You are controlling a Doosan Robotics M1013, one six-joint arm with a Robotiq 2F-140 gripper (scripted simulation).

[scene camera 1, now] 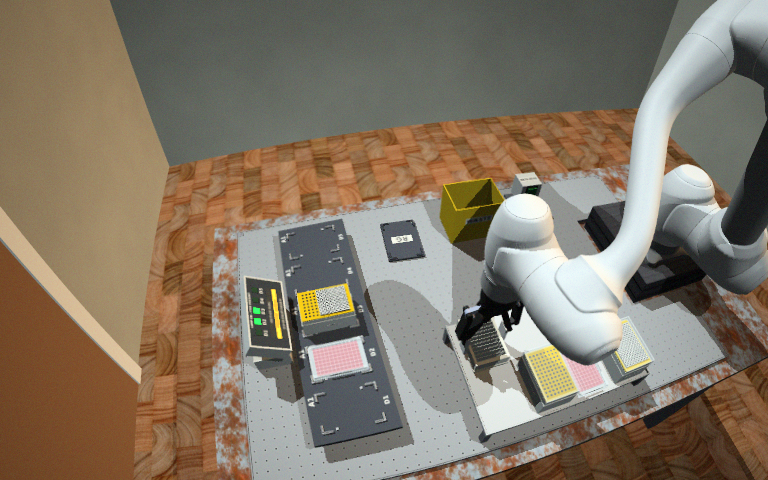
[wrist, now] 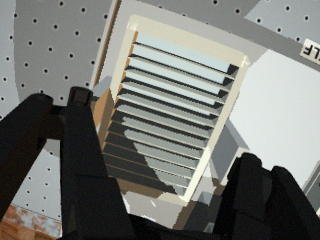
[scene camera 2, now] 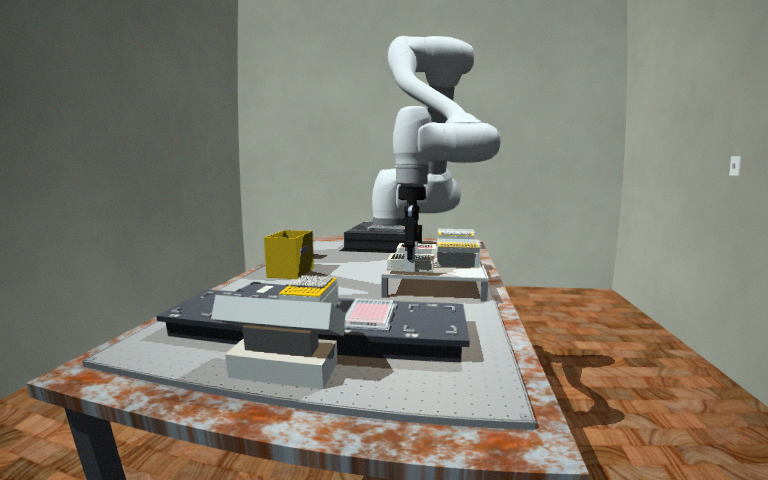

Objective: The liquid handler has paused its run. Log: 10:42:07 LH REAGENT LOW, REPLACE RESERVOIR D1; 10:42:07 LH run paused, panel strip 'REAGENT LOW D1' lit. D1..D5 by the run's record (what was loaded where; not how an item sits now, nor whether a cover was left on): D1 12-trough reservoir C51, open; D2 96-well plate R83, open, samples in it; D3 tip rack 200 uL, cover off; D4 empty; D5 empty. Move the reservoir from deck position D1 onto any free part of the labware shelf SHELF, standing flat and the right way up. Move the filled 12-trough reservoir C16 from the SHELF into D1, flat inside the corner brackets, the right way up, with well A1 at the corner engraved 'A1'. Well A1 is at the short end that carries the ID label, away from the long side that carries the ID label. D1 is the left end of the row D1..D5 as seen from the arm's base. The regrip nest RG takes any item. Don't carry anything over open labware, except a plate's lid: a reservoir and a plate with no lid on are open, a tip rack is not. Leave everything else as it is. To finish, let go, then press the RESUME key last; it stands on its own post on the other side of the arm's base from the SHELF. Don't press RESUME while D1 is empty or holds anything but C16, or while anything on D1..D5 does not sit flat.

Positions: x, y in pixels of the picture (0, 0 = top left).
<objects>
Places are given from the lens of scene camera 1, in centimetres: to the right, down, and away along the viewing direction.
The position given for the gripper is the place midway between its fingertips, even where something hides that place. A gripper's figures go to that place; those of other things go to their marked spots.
gripper (scene camera 1: 481, 344): 22, 24, 97
waste bin (scene camera 1: 478, 200): 29, -12, 133
</objects>
